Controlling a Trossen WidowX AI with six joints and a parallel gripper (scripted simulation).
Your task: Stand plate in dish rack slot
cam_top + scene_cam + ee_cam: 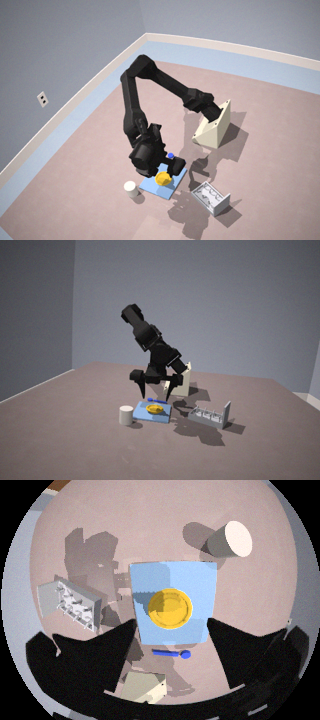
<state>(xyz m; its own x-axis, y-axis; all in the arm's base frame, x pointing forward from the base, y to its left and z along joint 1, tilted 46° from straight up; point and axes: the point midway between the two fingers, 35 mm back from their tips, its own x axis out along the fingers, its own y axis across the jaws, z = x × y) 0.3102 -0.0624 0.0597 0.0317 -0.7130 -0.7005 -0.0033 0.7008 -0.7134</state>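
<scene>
Right now the yellow plate is 40 mm below my gripper tip. From my gripper tip the other things lie so: white cup (100 mm ahead, 80 mm to the right, 30 mm below); then blue mat (10 mm behind, 10 mm to the right, 50 mm below); then blue spoon (120 mm behind, 10 mm to the right, 50 mm below).
</scene>
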